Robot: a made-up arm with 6 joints.
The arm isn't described. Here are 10 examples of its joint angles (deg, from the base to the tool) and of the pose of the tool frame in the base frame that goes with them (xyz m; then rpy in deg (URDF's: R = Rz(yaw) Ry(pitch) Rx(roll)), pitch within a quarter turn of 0, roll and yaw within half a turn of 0).
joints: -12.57 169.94 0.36 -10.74 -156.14 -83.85
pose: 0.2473 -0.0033 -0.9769 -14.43 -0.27 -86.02
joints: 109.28 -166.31 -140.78 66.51 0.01 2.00
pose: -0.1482 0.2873 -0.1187 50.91 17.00 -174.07
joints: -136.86 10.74 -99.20 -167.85 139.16 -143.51
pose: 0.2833 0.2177 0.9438 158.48 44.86 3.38
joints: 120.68 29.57 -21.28 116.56 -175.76 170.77
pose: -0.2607 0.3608 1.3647 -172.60 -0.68 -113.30
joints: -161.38 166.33 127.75 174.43 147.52 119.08
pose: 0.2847 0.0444 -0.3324 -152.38 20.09 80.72
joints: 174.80 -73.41 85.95 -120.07 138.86 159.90
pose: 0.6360 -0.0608 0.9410 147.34 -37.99 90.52
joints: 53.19 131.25 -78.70 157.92 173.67 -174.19
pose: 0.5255 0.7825 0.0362 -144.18 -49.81 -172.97
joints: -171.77 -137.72 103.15 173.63 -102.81 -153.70
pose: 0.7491 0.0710 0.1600 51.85 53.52 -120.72
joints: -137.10 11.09 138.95 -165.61 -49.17 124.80
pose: -0.2510 -0.3137 0.4305 159.46 -5.26 87.78
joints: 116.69 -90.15 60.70 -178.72 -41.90 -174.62
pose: 0.4120 -0.9222 0.7871 0.54 12.46 123.18
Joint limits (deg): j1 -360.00..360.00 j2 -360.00..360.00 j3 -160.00..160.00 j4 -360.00..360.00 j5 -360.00..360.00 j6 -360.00..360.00
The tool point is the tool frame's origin. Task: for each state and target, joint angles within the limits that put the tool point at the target. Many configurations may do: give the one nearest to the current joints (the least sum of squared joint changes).
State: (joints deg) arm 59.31 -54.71 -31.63 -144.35 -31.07 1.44
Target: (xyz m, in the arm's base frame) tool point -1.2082 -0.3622 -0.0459
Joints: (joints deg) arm 19.76 -85.12 -42.01 -143.03 -30.65 1.44
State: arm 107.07 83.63 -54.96 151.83 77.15 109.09
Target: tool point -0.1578 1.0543 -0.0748
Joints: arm 94.29 134.11 -59.64 152.96 83.23 109.09
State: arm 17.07 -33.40 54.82 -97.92 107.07 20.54
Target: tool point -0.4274 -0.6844 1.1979
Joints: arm 56.11 -51.90 30.07 -100.70 99.06 20.54
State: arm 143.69 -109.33 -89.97 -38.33 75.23 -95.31
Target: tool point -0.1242 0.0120 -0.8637
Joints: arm 167.12 -157.04 -74.84 -25.16 67.22 -95.31
